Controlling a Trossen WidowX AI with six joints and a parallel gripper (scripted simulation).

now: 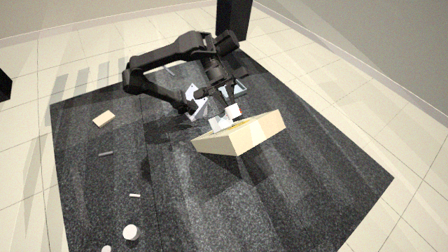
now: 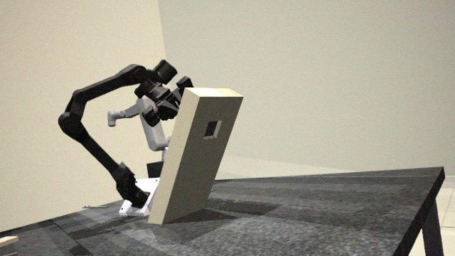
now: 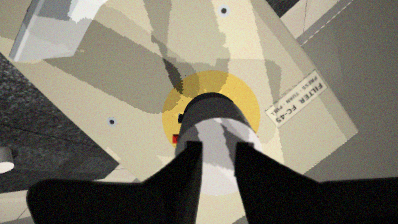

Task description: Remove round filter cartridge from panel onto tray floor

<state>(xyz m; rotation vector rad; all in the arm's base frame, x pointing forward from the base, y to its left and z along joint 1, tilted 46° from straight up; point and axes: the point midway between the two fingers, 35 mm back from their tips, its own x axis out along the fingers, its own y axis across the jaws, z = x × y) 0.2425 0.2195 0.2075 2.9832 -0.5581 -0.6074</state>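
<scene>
Now: the light blue tray 36 cm behind my gripper tip, 28 cm to the left of it and 30 cm below it. Also, from my gripper tip: round filter cartridge 1 cm ahead, 1 cm below; then peg 2 cm behind, 40 cm to the right, 31 cm below; then pale disc 10 cm ahead, 45 cm to the right, 29 cm below.
</scene>
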